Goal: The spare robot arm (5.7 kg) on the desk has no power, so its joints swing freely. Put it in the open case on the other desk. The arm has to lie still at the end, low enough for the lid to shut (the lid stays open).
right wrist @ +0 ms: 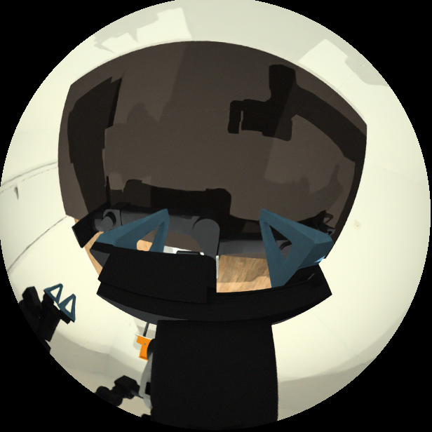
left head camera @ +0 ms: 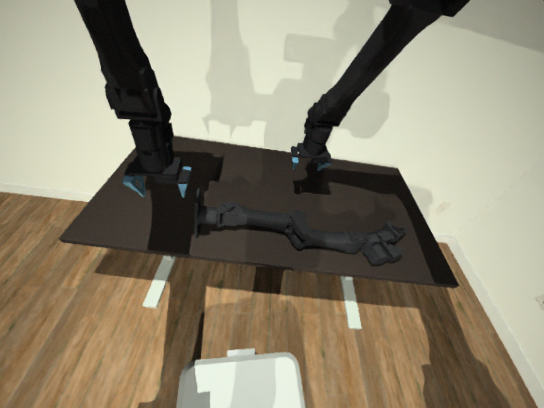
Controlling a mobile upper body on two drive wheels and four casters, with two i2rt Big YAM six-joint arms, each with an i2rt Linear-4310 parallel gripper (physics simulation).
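Frame: origin at the left arm's base, x ahead, y right, z down, level; metres.
Seen in the pictures: left gripper, fingertip midpoint: [left head camera: 164,195]; right gripper, fingertip midpoint: [left head camera: 305,169].
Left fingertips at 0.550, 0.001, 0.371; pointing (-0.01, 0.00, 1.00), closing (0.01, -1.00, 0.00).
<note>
A point is followed by its place in that frame, as x, y, z.
The black spare arm [left head camera: 265,221] [right wrist: 206,234] lies stretched across the dark desk [left head camera: 115,220] @[0.727, -0.277, 0.690] [right wrist: 175,160], its flat base plate at the left and its bent wrist end at the right in the head view. My left gripper [left head camera: 164,195] @[0.550, 0.001, 0.371] [right wrist: 67,289] is open and empty, above the desk to the left of the base plate in the head view. My right gripper [left head camera: 307,168] @[0.777, 0.447, 0.443] [right wrist: 214,213] is open and empty, above the desk and behind the spare arm's middle in the head view. In the right wrist view its fingers partly cover the spare arm. The open case does not show.
The desk stands close to a pale wall [left head camera: 260,60] @[1.333, 0.295, 0.240]. White desk feet [left head camera: 159,282] [left head camera: 351,305] stick out over the wood floor. A white rounded base [left head camera: 245,382] @[0.219, 0.239, 1.150] is at the bottom of the head view. A small orange part [right wrist: 143,347] shows low in the right wrist view.
</note>
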